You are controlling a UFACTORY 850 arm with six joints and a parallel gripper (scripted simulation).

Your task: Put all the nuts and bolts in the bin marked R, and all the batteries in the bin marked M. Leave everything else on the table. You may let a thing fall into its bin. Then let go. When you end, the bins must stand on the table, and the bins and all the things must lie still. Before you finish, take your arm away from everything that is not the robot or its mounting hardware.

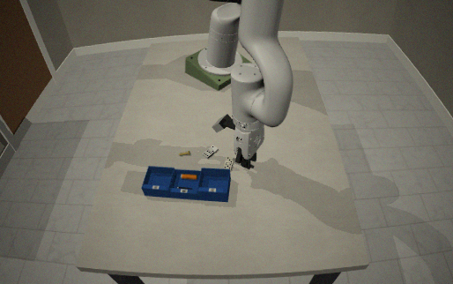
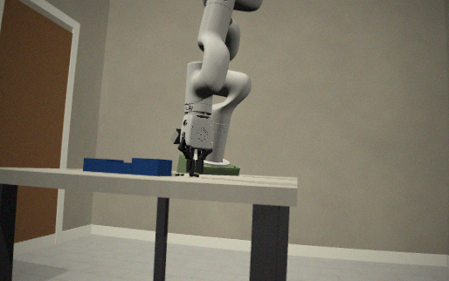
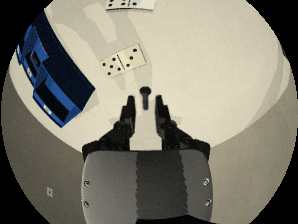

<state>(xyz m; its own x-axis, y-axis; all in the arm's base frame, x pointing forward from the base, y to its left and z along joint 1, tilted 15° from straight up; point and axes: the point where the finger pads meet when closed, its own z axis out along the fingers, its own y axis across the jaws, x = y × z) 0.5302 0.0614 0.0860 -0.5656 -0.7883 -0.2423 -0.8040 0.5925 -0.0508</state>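
The black bolt lies 1 cm to the right of my hand and 3 cm below it. Also, from my hand: orange battery: 4 cm ahead, 18 cm to the right, 2 cm below; blue bin: 7 cm ahead, 19 cm to the right, 1 cm below; domino: 7 cm behind, 12 cm to the right, 3 cm below.
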